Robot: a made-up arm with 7 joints.
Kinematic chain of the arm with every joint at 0, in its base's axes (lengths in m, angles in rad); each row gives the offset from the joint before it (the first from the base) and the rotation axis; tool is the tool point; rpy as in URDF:
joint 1: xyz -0.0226 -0.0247 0.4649 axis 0 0.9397 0.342
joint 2: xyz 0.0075 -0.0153 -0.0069 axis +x
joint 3: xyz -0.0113 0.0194 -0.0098 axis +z
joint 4: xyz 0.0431 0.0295 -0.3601 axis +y
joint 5: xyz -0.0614 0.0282 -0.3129 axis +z
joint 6: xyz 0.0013 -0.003 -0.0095 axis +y
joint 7: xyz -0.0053 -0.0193 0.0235 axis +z
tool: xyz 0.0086 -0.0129 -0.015 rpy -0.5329 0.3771 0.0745
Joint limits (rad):
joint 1: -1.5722..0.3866
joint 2: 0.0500..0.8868
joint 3: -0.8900..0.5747
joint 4: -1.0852..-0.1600
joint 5: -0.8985..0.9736
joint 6: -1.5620..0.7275
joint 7: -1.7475..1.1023
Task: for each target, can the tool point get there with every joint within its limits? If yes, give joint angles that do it. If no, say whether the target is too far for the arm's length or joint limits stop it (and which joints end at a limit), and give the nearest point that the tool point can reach.
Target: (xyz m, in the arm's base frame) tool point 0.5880 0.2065 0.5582
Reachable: yes | joints -1.1771 0.6518 0.1586 -0.9547 -0.4903 -0.6615 0.1698
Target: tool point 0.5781 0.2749 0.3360
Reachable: yes | joints -1.0205 0.6159 0.2478 -0.4371 0.6304 -0.6278 -0.1147
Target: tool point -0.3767 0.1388 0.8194
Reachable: no: joint limits stop it (at a limit: joint 1, joint 2, joint 3, joint 4, joint 5, joint 6) | nearest point 0.3280 0.3226 0.8401 | short by 0.729 m
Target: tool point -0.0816 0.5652 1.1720
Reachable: no: too far | nearest point 0.3286 0.3350 0.8408 | short by 0.575 m
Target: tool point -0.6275 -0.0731 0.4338
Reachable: no: joint limits stop it (at a limit: joint 1, joint 3, joint 4, joint 5, joint 7) | nearest point -0.3069 0.0661 -0.1620 | short by 0.691 m
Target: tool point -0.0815 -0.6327 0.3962
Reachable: no: joint limits stop it (at a limit: joint 1, joint 2, joint 3, joint 4, joint 6) | nearest point 0.4386 -0.4407 0.5473 | short by 0.575 m
